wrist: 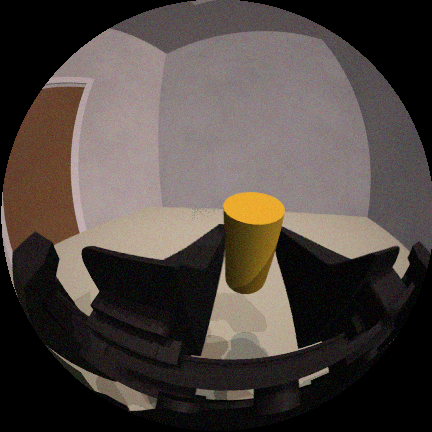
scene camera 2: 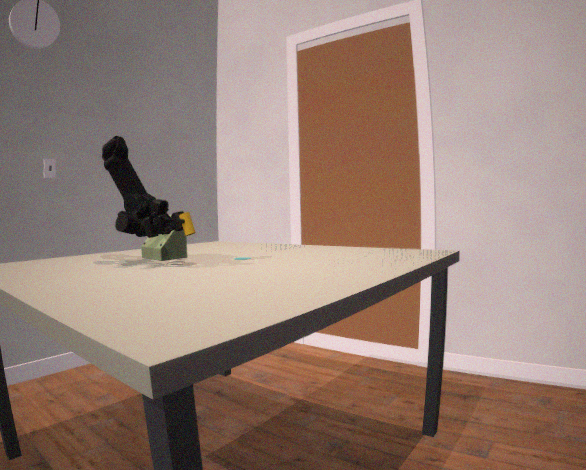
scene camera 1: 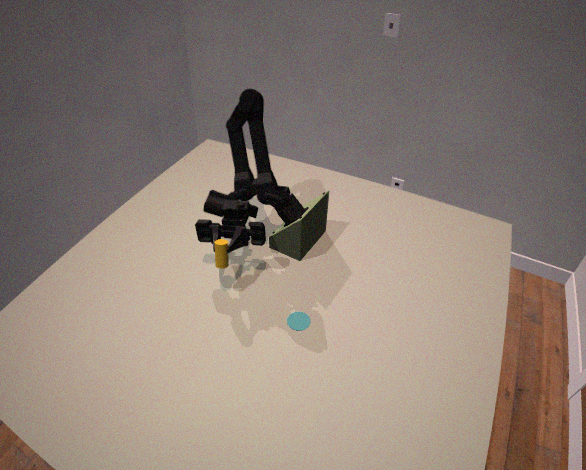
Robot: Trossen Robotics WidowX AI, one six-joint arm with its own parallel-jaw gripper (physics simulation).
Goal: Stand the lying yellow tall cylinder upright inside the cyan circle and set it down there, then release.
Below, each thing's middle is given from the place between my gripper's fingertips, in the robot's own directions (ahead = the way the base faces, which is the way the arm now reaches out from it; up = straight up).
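Yellow tall cylinder (wrist: 252, 221): 1 cm below my hand.
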